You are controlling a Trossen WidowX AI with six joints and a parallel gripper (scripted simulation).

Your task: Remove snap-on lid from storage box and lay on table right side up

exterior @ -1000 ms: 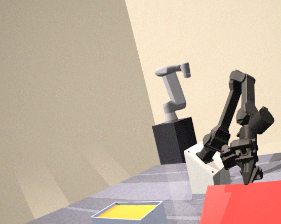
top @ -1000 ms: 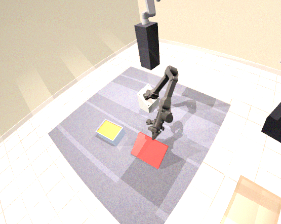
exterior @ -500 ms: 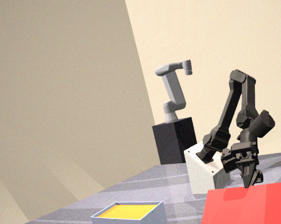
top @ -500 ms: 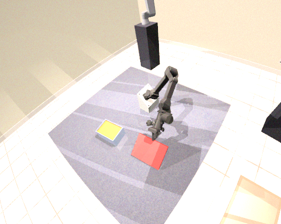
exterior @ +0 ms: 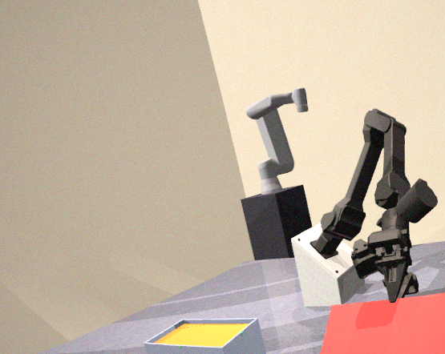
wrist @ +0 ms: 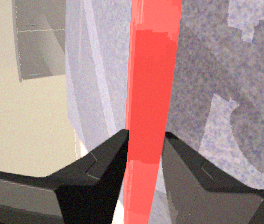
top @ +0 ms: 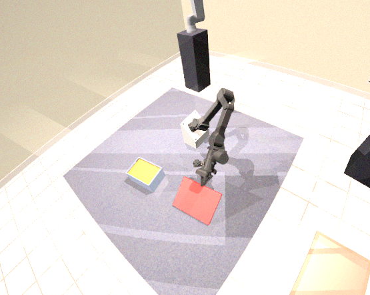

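Now: the red lid 7 cm ahead of my gripper tip, 2 cm to the left of it and 4 cm below it. From my gripper tip the other things lie so: grey storage box: 16 cm ahead, 34 cm to the right, 5 cm below.
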